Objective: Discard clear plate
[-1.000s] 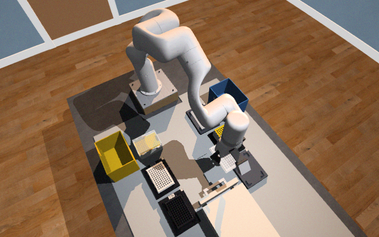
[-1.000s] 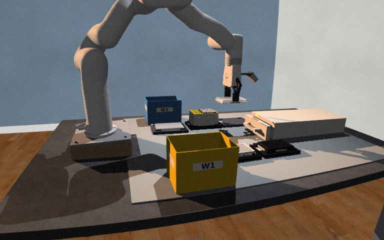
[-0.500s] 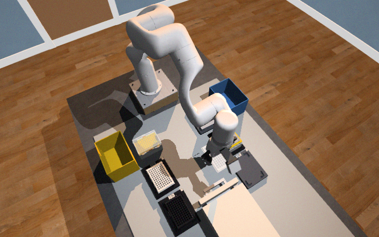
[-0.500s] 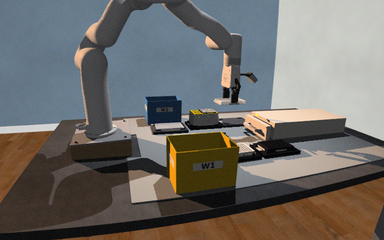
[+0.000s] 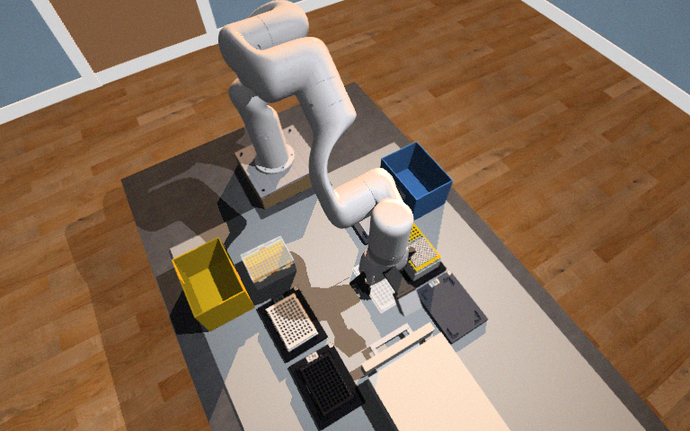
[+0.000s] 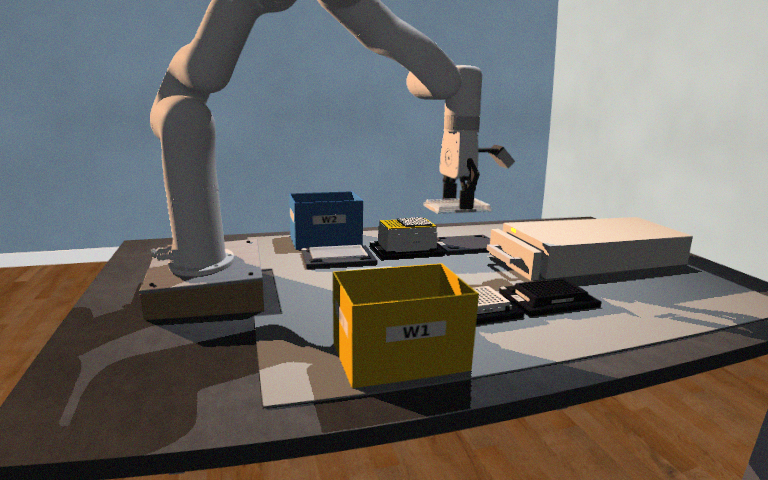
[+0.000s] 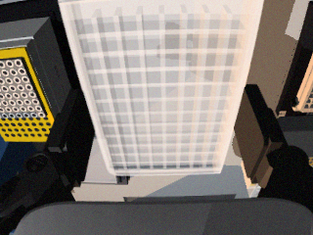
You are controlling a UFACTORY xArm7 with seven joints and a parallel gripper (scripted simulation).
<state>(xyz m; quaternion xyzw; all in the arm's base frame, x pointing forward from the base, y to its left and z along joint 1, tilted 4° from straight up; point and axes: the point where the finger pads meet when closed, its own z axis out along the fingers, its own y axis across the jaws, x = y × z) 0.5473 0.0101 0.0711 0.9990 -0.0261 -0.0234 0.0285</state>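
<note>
The yellow bin W1 lies 26 cm behind my hand, 34 cm to the right of it and 12 cm below it. Also, from my hand: white plate (8 cm behind, 22 cm to the right, 14 cm below); then yellow tip rack (6 cm behind, 15 cm to the left, 10 cm below); then clear plate (1 cm below).
</note>
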